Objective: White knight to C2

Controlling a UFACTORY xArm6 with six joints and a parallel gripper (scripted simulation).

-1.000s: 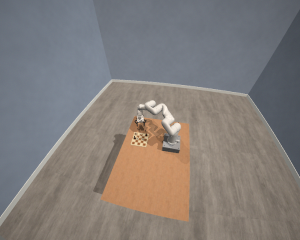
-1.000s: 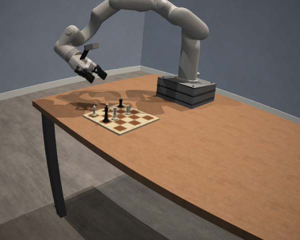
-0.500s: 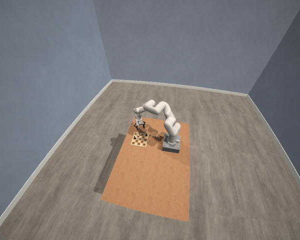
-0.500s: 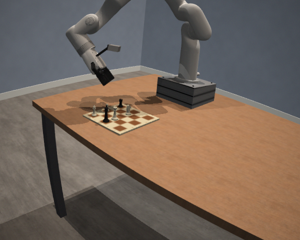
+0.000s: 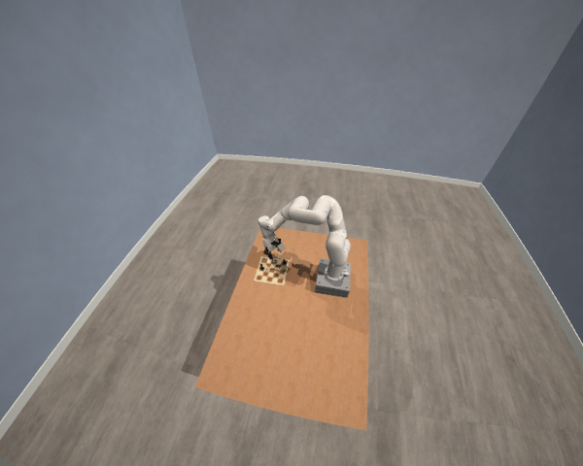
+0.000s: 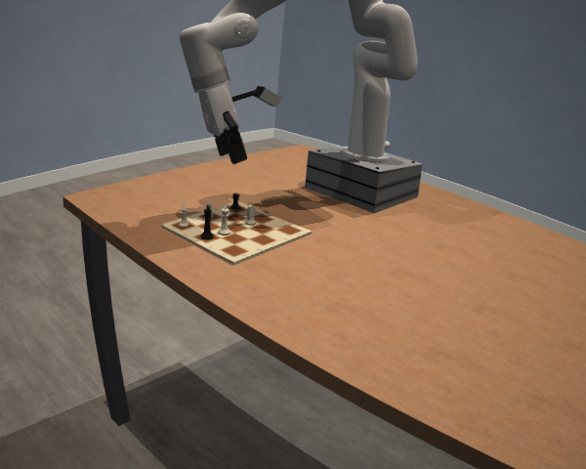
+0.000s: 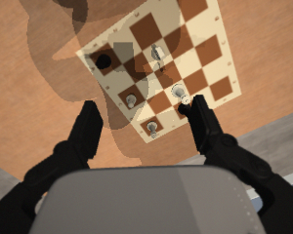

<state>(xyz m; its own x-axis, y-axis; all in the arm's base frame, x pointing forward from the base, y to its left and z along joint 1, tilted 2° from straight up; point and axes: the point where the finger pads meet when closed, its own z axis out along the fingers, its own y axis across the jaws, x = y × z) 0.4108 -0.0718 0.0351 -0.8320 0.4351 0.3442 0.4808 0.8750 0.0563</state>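
My gripper is now 20 mm past the pale chess piece, 50 mm to the right of it and 130 mm above it. The rest, counted from my hand: black rook: 50 mm behind, 30 mm to the right, 130 mm below; then chessboard: 20 mm ahead, 40 mm to the left, 140 mm below; then small white piece: 30 mm ahead, 30 mm to the right, 130 mm below.
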